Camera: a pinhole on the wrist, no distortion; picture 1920 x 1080 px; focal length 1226.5 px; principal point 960.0 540.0 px. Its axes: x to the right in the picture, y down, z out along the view. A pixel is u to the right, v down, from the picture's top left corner.
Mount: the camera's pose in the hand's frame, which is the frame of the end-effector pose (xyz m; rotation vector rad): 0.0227 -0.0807 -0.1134 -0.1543 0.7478 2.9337
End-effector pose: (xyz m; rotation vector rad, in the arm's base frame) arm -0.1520 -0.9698 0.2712 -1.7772 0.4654 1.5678
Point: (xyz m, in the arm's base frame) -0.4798 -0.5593 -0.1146
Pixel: 84.0 834.4
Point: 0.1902 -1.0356 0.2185
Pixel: behind the camera
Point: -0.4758 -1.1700 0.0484
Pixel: outside the picture
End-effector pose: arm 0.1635 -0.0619 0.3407 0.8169 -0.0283 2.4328
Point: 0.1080 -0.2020 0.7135
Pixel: 511.3 354.0
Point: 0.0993 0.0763 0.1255
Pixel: behind the camera
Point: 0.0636 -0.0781 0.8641
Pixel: 81.0 511.5
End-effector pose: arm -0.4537 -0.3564 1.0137 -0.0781 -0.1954 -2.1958
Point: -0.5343 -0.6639 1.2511
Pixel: outside the picture
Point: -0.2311 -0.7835 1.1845
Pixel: outside the picture
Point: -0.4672 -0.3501 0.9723
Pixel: 1221.8 340.0
